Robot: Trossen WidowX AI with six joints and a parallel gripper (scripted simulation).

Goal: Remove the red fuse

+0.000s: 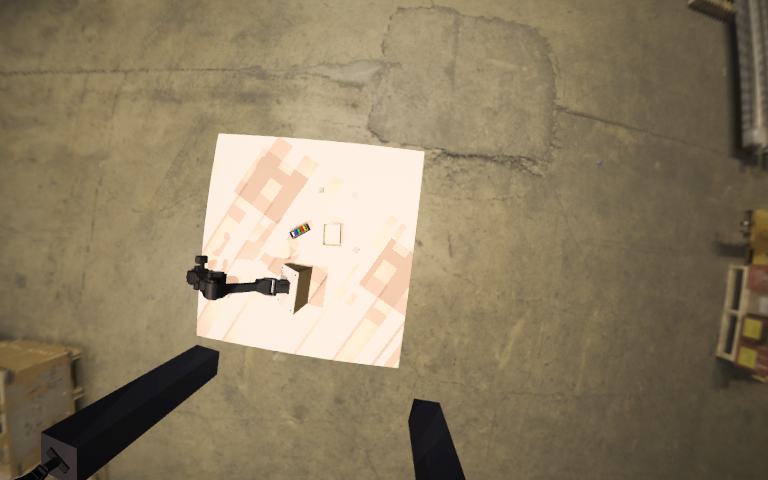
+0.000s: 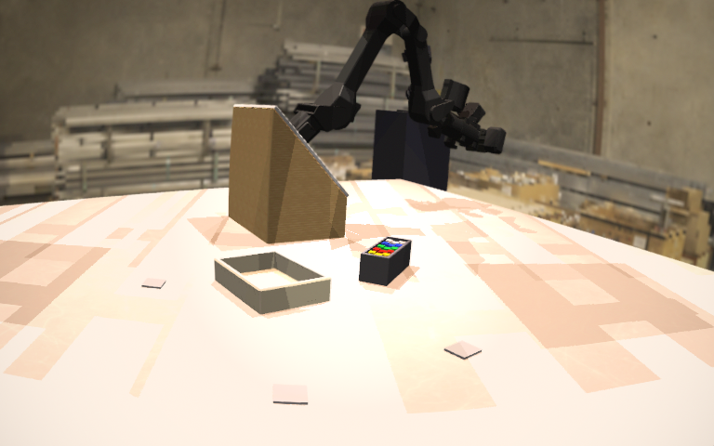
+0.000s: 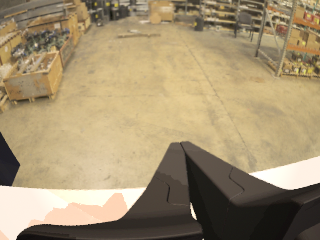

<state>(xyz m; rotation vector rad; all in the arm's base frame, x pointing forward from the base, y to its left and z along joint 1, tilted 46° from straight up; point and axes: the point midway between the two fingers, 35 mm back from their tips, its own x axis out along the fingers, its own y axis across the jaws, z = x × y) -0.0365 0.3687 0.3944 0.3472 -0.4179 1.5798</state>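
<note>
Now: the red fuse 34 cm ahead of my gripper tip, 55 cm to the right of it and 13 cm below it. Also, from my gripper tip: tray: 35 cm ahead, 72 cm to the right, 15 cm below.
</note>
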